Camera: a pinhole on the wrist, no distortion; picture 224 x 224 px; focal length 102.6 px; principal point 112.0 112.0 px. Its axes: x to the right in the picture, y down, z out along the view. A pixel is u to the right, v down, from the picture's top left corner.
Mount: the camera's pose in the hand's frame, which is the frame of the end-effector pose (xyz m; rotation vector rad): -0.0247 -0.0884 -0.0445 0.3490 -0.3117 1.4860
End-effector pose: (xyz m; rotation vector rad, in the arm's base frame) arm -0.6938 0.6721 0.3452 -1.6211 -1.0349 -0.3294
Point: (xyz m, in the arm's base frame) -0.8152 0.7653 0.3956
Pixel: 133 93
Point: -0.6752 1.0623 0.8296
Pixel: outside the picture
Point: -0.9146 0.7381 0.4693
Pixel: 61 103
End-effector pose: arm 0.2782 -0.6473 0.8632 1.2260 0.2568 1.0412
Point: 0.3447 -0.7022 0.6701
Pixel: 21 162
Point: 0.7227 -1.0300 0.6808
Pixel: 103 128
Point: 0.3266 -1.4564 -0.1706
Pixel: outside the picture
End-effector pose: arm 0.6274 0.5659 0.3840 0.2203 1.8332 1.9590
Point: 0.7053 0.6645 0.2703
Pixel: 130 102
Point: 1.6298 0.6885 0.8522
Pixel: outside the picture
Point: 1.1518 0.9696 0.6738
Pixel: 213 187
